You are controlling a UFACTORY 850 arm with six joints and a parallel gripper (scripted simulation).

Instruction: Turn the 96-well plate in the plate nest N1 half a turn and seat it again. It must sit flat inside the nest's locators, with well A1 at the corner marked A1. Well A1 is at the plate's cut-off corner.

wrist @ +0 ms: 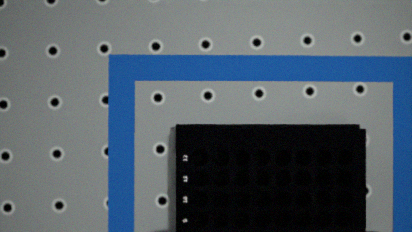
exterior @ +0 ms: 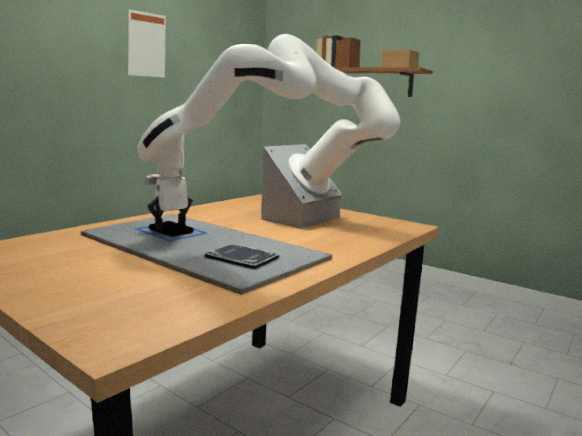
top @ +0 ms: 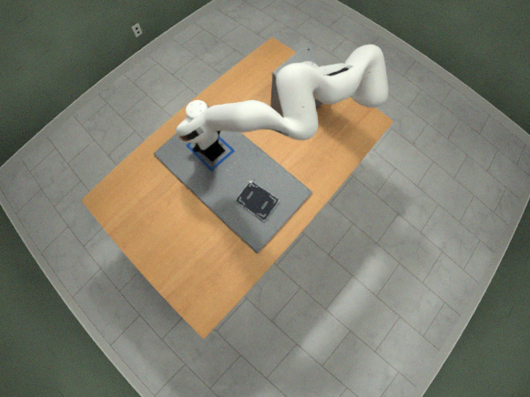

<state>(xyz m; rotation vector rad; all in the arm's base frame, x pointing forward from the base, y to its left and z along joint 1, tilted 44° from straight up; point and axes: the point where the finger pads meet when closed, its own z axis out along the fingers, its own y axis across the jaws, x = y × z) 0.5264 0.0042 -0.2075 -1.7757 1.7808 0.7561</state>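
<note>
The plate nest N1 lies 3 cm ahead of my hand, 35 cm to the left of it and 2 cm below it. The rest, counted from my hand: 96-well plate (1 cm below).
</note>
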